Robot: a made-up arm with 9 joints. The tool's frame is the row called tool. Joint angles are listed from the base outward.
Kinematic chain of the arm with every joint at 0, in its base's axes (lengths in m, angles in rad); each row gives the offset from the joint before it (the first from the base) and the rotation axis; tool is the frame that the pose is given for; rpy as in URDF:
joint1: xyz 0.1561 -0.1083 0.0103 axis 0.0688 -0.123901 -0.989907
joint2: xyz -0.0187 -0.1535 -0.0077 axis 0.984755 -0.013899 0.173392
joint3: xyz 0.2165 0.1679 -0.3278 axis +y
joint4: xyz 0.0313 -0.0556 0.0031 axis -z
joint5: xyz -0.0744 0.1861 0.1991 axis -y
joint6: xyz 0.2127 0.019 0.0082 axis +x
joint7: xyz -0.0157 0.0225 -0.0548 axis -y
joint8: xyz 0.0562 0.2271 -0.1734 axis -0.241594 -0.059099 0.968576
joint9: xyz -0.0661 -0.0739 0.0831 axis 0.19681 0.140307 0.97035
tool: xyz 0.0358 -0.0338 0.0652 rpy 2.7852 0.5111 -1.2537
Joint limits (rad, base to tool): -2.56..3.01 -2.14..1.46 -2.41..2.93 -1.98..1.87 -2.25..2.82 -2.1..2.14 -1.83..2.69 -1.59..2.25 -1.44..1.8
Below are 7 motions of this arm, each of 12 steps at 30 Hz.
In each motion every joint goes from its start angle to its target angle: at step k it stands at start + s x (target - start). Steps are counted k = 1, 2, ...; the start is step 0. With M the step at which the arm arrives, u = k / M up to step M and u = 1 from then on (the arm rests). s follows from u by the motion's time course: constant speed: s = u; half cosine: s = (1 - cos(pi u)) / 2; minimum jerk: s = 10 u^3 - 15 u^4 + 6 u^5.
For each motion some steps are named. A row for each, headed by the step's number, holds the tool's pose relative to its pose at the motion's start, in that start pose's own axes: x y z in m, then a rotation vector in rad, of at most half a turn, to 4 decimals.
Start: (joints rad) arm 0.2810 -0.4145 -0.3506 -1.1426 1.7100 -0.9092 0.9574 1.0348 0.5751
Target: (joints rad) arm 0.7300 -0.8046 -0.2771 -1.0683 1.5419 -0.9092 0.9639 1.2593 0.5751
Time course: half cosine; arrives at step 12
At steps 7, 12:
7: -0.1274 -0.0914 -0.0222 -0.1340 0.1576 -0.5914
12: -0.2193 -0.1091 -0.0249 -0.1952 0.2348 -0.9459

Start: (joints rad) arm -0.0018 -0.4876 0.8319 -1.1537 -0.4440 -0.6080 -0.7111 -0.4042 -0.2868
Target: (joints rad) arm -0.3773 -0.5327 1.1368 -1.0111 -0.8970 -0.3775 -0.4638 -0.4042 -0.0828
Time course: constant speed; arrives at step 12
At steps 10, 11, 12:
10: 0.0032 0.0462 -0.0021 -0.5976 0.1880 -0.2042
11: 0.0028 0.0526 -0.0039 -0.6610 0.1929 -0.2130
12: 0.0022 0.0592 -0.0061 -0.7246 0.1951 -0.2194

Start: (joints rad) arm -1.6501 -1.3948 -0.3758 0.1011 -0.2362 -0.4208 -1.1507 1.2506 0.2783
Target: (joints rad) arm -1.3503 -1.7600 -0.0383 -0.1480 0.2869 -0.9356 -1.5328 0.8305 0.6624
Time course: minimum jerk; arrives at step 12
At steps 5, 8, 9, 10, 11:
5: 0.1125 0.0346 0.0935 -0.0105 -0.3761 0.1675
8: 0.1994 0.0829 0.2240 0.0259 -0.7971 0.3823
9: 0.2122 0.0939 0.2544 0.0427 -0.8853 0.4349
10: 0.2190 0.1008 0.2734 0.0550 -0.9388 0.4688
11: 0.2218 0.1038 0.2818 0.0609 -0.9620 0.4840

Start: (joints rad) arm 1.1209 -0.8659 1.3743 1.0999 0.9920 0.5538 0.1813 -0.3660 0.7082
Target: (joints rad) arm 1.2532 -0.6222 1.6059 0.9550 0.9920 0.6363 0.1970 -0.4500 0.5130
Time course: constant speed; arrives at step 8
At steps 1, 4, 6, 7, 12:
1: -0.0216 0.0049 0.0204 -0.0036 -0.0627 0.0046
4: -0.0917 0.0239 0.0715 -0.0199 -0.2527 0.0284
6: -0.1419 0.0396 0.0964 -0.0361 -0.3802 0.0520
7: -0.1677 0.0481 0.1059 -0.0460 -0.4439 0.0660
12: -0.1938 0.0571 0.1135 -0.0573 -0.5076 0.0814

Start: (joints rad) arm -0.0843 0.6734 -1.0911 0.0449 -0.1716 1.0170 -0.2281 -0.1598 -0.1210
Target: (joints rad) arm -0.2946 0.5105 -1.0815 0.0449 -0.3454 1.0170 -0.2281 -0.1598 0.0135
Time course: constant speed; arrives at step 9
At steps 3, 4, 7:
3: 0.0209 0.0174 0.0095 -0.0941 -0.0500 0.0583
4: 0.0276 0.0239 0.0128 -0.1253 -0.0669 0.0772
7: 0.0471 0.0454 0.0232 -0.2190 -0.1187 0.1325

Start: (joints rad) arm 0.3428 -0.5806 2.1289 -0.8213 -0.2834 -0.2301 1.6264 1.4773 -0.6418
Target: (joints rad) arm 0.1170 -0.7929 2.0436 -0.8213 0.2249 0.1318 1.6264 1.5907 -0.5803
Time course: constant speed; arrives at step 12
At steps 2, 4, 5, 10, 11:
2: 0.0292 -0.0052 0.0024 -0.0401 0.0999 0.0542
4: 0.0577 -0.0094 -0.0002 -0.0750 0.2019 0.1044
5: 0.0713 -0.0113 -0.0034 -0.0904 0.2537 0.1280
10: 0.1301 -0.0214 -0.0380 -0.1451 0.5185 0.2292
11: 0.1393 -0.0240 -0.0483 -0.1512 0.5724 0.2459

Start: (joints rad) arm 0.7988 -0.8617 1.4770 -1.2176 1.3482 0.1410 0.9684 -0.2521 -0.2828
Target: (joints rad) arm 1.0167 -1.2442 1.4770 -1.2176 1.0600 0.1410 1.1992 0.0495 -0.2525
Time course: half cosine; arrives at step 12
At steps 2, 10, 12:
2: 0.0112 -0.0027 -0.0108 -0.0007 0.0408 -0.0190
10: 0.1349 -0.0154 -0.1804 -0.0662 0.5871 -0.1970
12: 0.1424 -0.0145 -0.1953 -0.0759 0.6300 -0.2053

